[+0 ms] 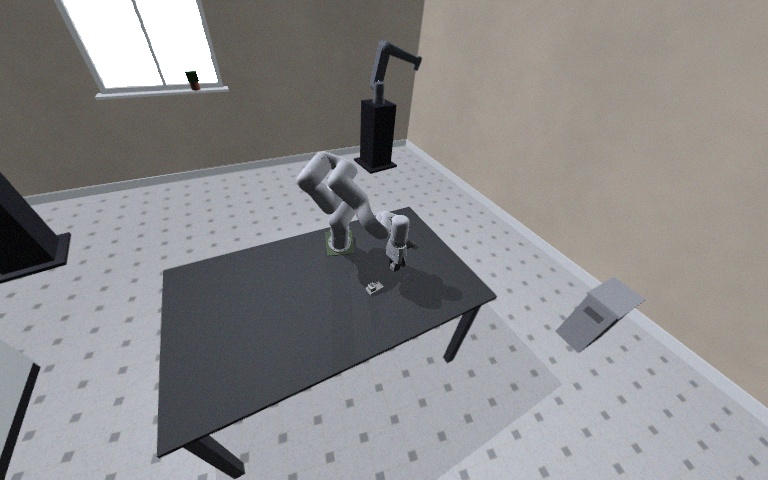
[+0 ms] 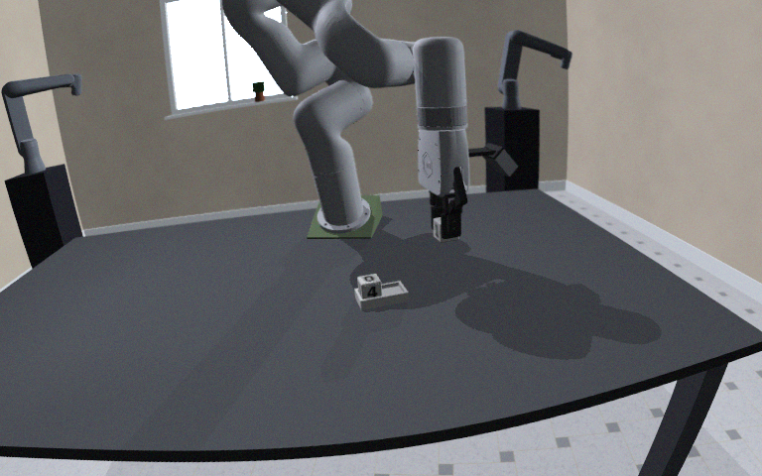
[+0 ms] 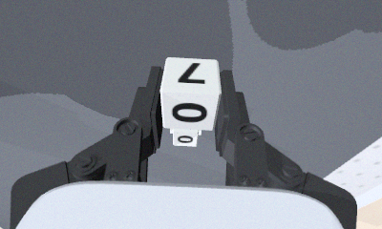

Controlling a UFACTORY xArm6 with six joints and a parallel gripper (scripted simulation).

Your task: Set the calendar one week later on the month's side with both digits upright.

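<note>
Right now my hand is 11 cm to the left of the white calendar tray and 11 cm above it.
</note>
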